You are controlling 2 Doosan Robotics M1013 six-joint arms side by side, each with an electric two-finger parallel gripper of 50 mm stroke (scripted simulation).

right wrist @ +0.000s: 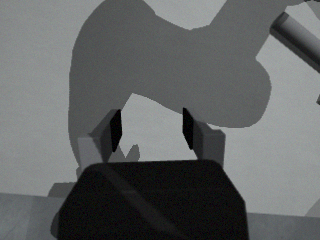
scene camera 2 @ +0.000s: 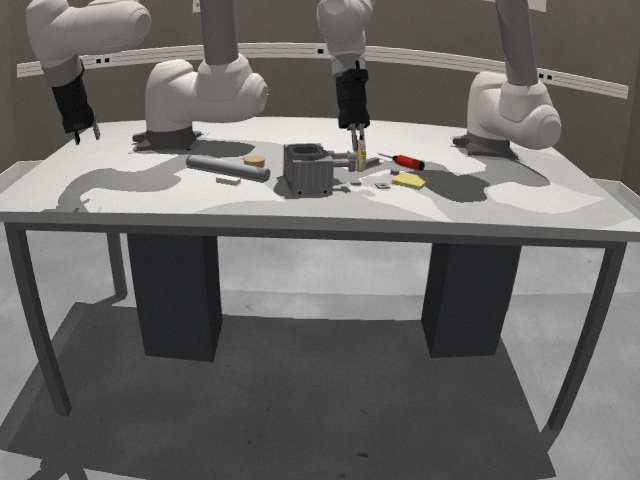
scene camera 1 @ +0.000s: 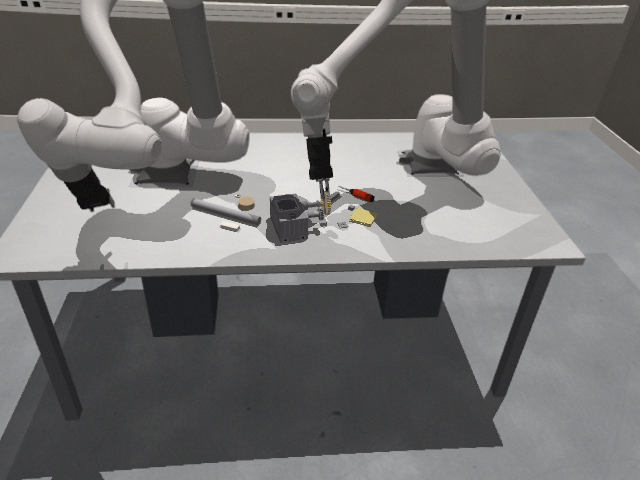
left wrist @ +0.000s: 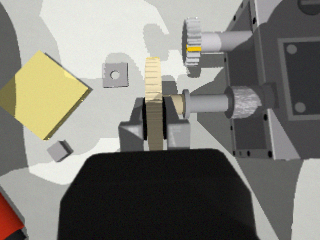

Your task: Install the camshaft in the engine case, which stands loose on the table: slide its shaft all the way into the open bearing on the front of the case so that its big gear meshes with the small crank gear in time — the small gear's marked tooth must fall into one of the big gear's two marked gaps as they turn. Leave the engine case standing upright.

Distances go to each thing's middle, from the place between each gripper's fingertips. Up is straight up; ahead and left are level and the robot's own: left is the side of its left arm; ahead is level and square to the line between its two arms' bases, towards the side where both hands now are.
My left gripper is now 8 cm short of the small crank gear (left wrist: 191, 35), 3 cm above it and 2 cm to the left of it.
The small crank gear is 650 mm to the left of my right hand (scene camera 2: 88, 139), 100 mm below it and 50 mm behind it.
